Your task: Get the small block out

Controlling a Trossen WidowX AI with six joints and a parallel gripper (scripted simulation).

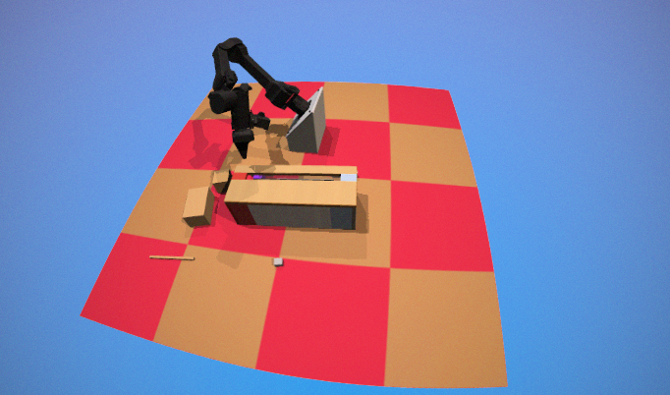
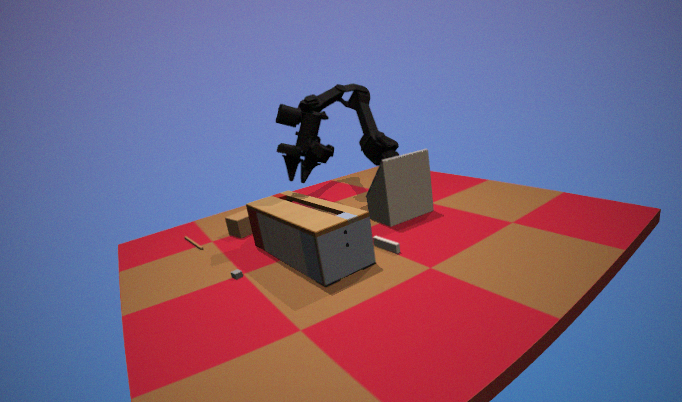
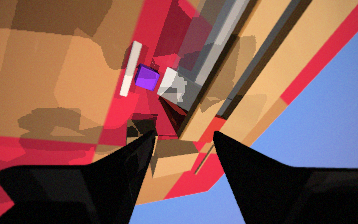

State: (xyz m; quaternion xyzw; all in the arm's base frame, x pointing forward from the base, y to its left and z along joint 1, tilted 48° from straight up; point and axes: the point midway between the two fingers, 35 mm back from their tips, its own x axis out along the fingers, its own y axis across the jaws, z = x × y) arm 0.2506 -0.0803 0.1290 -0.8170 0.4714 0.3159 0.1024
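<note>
Now: gripper tip 14 cm above the purple block, 2 cm past it and 1 cm to the right of it. The rest, counted from my gripper tip: thin stick (32 cm ahead, 22 cm to the right, 15 cm below); then box (16 cm to the left, 9 cm below, 4 cm ahead); then tan block (17 cm to the right, 13 cm ahead, 12 cm below).
</note>
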